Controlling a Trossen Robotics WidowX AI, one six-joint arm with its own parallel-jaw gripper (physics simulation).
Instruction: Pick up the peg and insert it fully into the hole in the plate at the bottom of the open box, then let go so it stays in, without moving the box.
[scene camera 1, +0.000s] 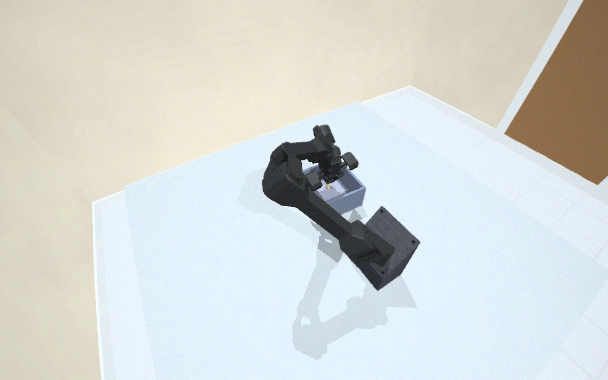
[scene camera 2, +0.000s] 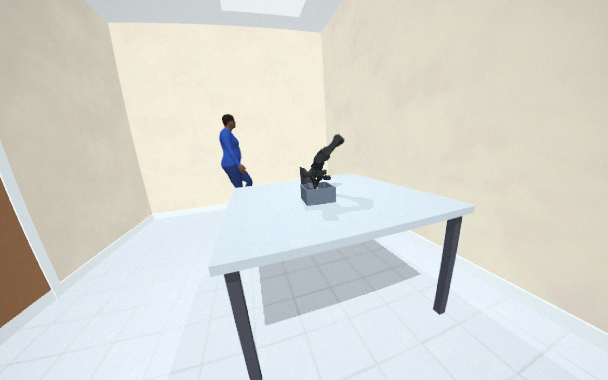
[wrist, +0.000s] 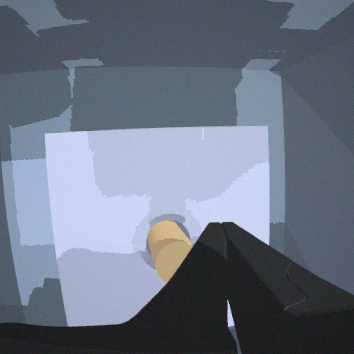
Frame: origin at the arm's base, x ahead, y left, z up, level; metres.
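Where they show: gripper, between the fingertips: (scene camera 1: 331, 181) (wrist: 219, 233); arm's base, origin of its link: (scene camera 1: 379, 250).
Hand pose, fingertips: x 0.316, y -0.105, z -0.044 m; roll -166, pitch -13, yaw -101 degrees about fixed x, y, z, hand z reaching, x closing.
Note:
Things, the pixels of their top centre, and the offset from my fingertips. Level surfaces: height alone.
- tan peg, centre of its top: (wrist: 180, 267) (scene camera 1: 328, 181) 0.012 m up, 0.002 m back, 0.017 m left
- pale plate, centre of its top: (wrist: 169, 243) (scene camera 1: 329, 187) 0.015 m down, 0.004 m back, 0.016 m left
- open box, centre of its top: (wrist: 192, 285) (scene camera 1: 329, 180) (scene camera 2: 316, 185) 0.022 m up, 0.004 m back, 0.016 m left
- pale table, height of its surface: 0.076 m down
The tan peg (scene camera 1: 328, 187) (wrist: 167, 235) stands in the round hole in the pale plate (wrist: 150, 165) at the bottom of the open box (scene camera 1: 350, 201) (scene camera 2: 321, 195) (wrist: 150, 97). Part of the peg rises above the plate, and its depth in the hole cannot be told. In the wrist view it appears slanted, with dark hole showing beside it. My gripper (scene camera 1: 330, 179) (wrist: 219, 233) is shut and empty, its fingertips together inside the box. They are right of the peg in the wrist view, and one finger hides part of the peg's top. Whether they touch it is unclear.
The grey-blue box walls surround the fingers. The box stands on the pale table (scene camera 1: 210, 260) (scene camera 2: 280, 230) near the arm's dark base (scene camera 1: 395, 240). A person in blue (scene camera 2: 230, 150) stands beyond the table in the second scene view.

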